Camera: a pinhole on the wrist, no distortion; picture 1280 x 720 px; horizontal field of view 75.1 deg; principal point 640.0 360.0 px. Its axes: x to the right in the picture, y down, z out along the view. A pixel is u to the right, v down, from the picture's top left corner.
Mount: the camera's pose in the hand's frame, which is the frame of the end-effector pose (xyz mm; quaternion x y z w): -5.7 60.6 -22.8 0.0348 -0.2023 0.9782 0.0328
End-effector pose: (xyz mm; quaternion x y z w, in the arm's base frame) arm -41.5 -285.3 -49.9 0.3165 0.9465 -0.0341 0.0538
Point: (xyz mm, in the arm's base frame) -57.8 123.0 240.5
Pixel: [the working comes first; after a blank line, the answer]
In the camera's frame: -237.5 -122.5 -366.6

behind the camera
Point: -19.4 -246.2 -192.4
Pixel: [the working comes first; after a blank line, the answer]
In the camera's frame: -16.3 -55.3 154.7

552 63
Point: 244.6 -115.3 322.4
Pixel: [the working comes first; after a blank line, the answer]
In the camera's frame: 149.5 -69.3 -414.7

behind the camera
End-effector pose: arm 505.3 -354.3 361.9 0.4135 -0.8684 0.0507 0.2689
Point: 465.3 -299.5 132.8
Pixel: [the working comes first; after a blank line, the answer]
In the camera's frame: 144.1 -52.0 202.5

1232 146
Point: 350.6 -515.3 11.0
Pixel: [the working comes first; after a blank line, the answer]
In the camera's frame: 13.0 -84.0 439.9

665 201
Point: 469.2 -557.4 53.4
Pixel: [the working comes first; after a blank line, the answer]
In the camera's frame: 11.7 46.7 416.0

663 453
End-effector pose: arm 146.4 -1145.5 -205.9 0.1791 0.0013 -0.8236 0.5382
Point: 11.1 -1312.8 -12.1
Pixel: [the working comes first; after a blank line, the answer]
In the camera's frame: -125.2 -53.0 290.3

281 208
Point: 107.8 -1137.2 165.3
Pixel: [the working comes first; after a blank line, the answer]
In the camera's frame: 127.0 -116.6 353.5

939 85
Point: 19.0 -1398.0 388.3
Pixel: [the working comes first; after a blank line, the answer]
In the camera's frame: -41.8 -311.6 596.6

outside the picture
